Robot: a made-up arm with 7 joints. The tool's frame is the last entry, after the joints.
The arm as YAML. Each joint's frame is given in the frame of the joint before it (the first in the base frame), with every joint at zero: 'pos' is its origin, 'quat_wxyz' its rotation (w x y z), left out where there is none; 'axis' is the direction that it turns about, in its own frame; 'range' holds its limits. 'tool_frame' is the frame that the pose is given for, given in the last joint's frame.
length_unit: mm
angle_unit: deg
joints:
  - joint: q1
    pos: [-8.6, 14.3, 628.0]
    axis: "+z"
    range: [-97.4, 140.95]
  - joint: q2
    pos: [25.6, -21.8, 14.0]
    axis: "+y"
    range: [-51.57, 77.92]
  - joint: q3
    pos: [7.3, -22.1, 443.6]
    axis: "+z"
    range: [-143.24, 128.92]
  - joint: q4
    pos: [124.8, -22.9, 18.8]
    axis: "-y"
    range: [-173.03, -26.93]
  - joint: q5
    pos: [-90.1, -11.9, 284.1]
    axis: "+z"
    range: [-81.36, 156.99]
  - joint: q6
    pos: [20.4, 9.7, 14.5]
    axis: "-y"
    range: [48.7, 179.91]
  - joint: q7
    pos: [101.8, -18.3, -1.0]
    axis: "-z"
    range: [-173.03, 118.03]
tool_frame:
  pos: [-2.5, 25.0, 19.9]
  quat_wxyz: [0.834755, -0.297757, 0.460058, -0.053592]
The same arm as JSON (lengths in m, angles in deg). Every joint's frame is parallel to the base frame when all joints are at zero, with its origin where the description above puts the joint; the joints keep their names.
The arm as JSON. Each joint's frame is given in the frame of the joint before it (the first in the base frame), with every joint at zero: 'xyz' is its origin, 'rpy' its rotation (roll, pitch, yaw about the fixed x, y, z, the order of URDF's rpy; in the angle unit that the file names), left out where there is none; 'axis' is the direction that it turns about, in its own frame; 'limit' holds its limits. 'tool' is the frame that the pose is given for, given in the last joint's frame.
{"units": {"length": "m", "angle": "deg"}, "joints": [{"name": "q1", "type": "revolute", "origin": {"xyz": [-0.0086, 0.0143, 0.628]}, "axis": "+z", "limit": {"lower": -97.4, "upper": 140.95}}, {"name": "q2", "type": "revolute", "origin": {"xyz": [0.0256, -0.0218, 0.014]}, "axis": "+y", "limit": {"lower": -51.57, "upper": 77.92}}, {"name": "q3", "type": "revolute", "origin": {"xyz": [0.0073, -0.0221, 0.4436]}, "axis": "+z", "limit": {"lower": -143.24, "upper": 128.92}}, {"name": "q4", "type": "revolute", "origin": {"xyz": [0.1248, -0.0229, 0.0188]}, "axis": "-y", "limit": {"lower": -173.03, "upper": -26.93}}, {"name": "q5", "type": "revolute", "origin": {"xyz": [-0.0901, -0.0119, 0.2841]}, "axis": "+z", "limit": {"lower": -81.36, "upper": 156.99}}, {"name": "q6", "type": "revolute", "origin": {"xyz": [0.0204, 0.0097, 0.0145]}, "axis": "-y", "limit": {"lower": 48.7, "upper": 179.91}}, {"name": "q7", "type": "revolute", "origin": {"xyz": [0.1018, -0.0183, -0.001]}, "axis": "-z", "limit": {"lower": -173.03, "upper": 118.03}}], "tool": {"origin": {"xyz": [-0.0025, 0.025, 0.0199], "rpy": [-53.84, 47.41, -32.48]}}}
